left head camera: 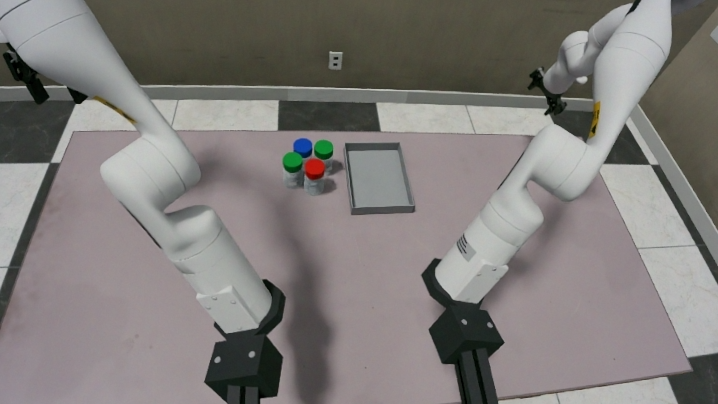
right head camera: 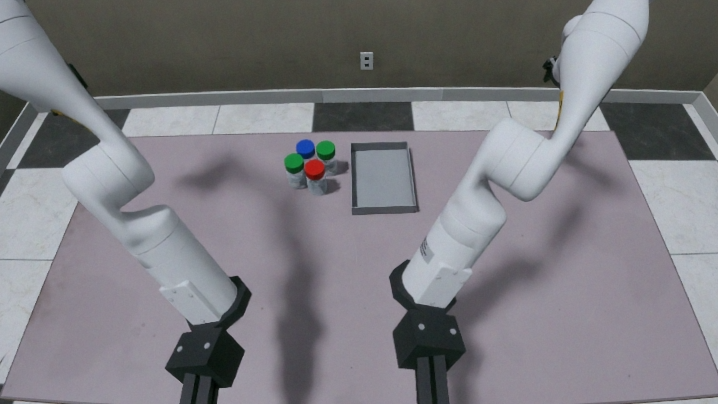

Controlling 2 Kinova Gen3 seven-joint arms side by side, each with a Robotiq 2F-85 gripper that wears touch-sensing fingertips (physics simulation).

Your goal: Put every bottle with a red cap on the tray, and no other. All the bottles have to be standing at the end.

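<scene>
A bottle with a red cap (left head camera: 314,169) (right head camera: 315,169) stands at the front of a tight group of bottles. A green-capped bottle (left head camera: 292,162) (right head camera: 294,163) stands left of it, another green-capped bottle (left head camera: 323,149) (right head camera: 325,150) behind it, and a blue-capped bottle (left head camera: 302,147) (right head camera: 305,148) at the back. All are upright, left of the grey tray (left head camera: 383,210) (right head camera: 385,210), which holds no bottle. My left gripper (left head camera: 58,96) is open and raised at the far left, mostly hidden by its arm in the right head view. My right gripper (left head camera: 539,98) is open and raised at the far right, partly hidden in the right head view.
The pinkish table top (left head camera: 371,261) (right head camera: 351,261) carries the bottles and the tray. The tray has low raised walls, close to the right of the bottles. Both arms stand bent outward on black mounts at the front. A wall is behind the table.
</scene>
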